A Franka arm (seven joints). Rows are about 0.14 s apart.
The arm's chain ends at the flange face. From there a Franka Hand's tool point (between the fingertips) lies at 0.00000 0.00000 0.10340 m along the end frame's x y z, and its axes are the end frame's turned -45 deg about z.
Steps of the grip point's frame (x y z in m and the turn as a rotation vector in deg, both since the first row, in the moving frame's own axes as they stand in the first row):
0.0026, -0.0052, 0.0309, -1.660, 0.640, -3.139
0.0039, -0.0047, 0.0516, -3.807, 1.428, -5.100
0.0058, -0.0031, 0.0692, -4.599, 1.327, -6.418
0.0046, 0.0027, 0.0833, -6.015, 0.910, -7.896
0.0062, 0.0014, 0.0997, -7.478, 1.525, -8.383
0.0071, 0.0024, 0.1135, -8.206, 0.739, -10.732
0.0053, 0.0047, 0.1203, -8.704, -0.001, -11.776
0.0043, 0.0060, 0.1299, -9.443, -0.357, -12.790
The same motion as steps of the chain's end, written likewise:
-0.0048, -0.0067, 0.0309, -0.721, 1.626, -3.139
-0.0074, -0.0088, 0.0519, -1.682, 3.702, -5.100
-0.0059, -0.0100, 0.0696, -2.314, 4.190, -6.418
-0.0041, -0.0072, 0.0839, -3.610, 4.897, -7.896
-0.0066, -0.0101, 0.1006, -4.209, 6.366, -8.383
-0.0055, -0.0117, 0.1146, -5.280, 6.325, -10.732
-0.0050, -0.0103, 0.1215, -6.155, 6.154, -11.776
-0.0055, -0.0099, 0.1313, -6.930, 6.425, -12.790

